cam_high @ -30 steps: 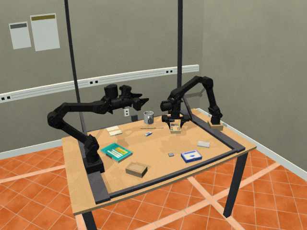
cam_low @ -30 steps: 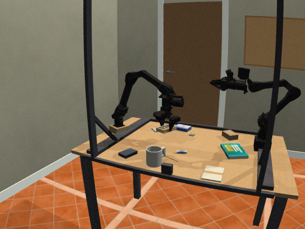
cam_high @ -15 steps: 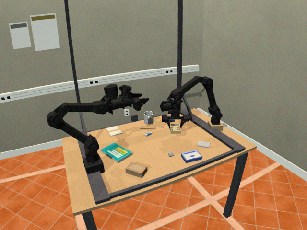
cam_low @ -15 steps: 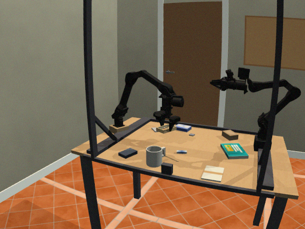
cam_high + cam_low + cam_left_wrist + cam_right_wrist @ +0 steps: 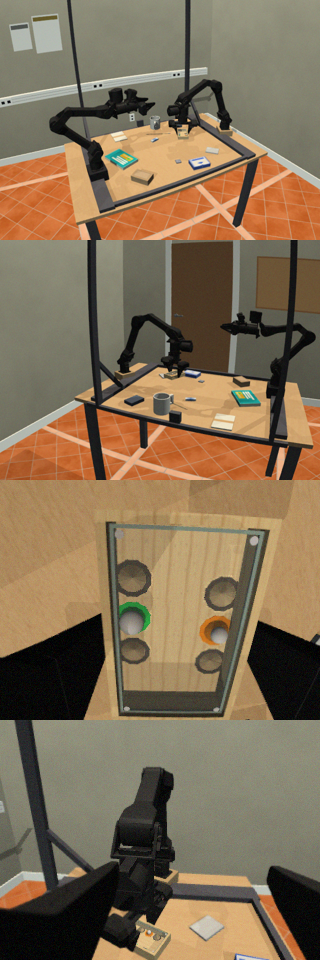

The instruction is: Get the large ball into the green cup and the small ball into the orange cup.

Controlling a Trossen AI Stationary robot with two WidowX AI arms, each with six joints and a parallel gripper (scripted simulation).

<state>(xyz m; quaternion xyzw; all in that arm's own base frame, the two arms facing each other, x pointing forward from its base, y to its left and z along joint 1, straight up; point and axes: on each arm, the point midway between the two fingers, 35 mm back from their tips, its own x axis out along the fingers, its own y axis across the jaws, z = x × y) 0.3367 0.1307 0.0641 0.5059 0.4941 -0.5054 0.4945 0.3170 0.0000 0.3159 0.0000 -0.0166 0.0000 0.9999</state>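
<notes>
Now: the covered wooden puzzle 30 mm below my left hand. From my left hand the other things lie so: notepad 340 mm to the right, 330 mm behind, 110 mm below; grey square 150 mm ahead, 140 mm to the right, 110 mm below.
</notes>
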